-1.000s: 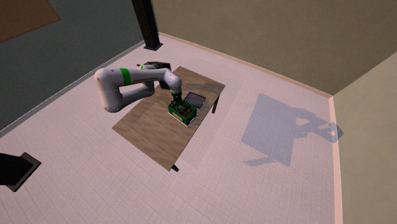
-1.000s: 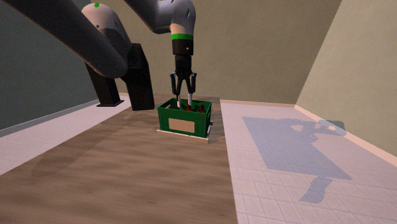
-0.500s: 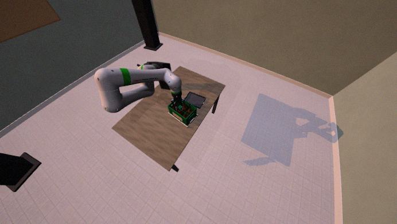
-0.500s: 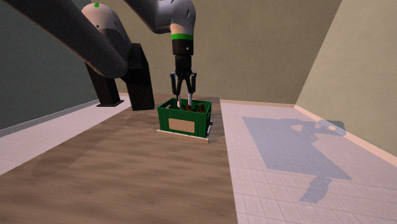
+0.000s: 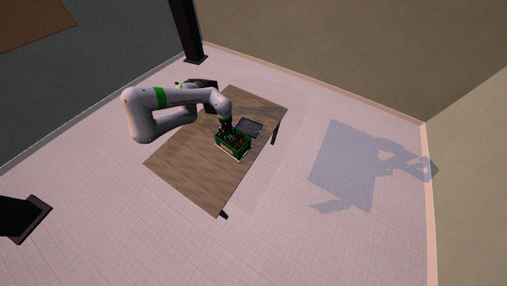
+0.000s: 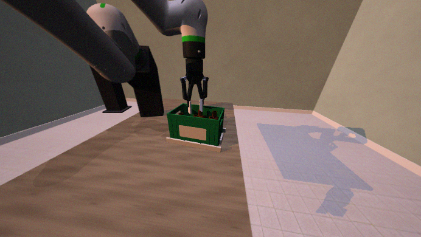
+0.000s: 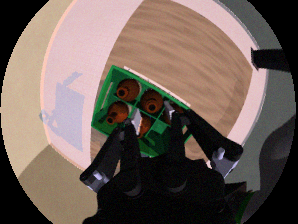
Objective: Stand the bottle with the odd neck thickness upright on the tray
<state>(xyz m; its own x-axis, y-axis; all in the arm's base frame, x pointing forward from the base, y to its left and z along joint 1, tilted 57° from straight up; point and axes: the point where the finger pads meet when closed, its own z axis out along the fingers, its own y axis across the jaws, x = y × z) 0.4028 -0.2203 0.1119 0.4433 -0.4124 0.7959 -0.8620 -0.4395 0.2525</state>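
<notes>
The brown bottle is 13 cm below my hand. From my hand the other things lie so: dark tray (6 cm ahead, 31 cm to the left, 20 cm below); green crate (1 cm ahead, 4 cm to the left, 13 cm below).
</notes>
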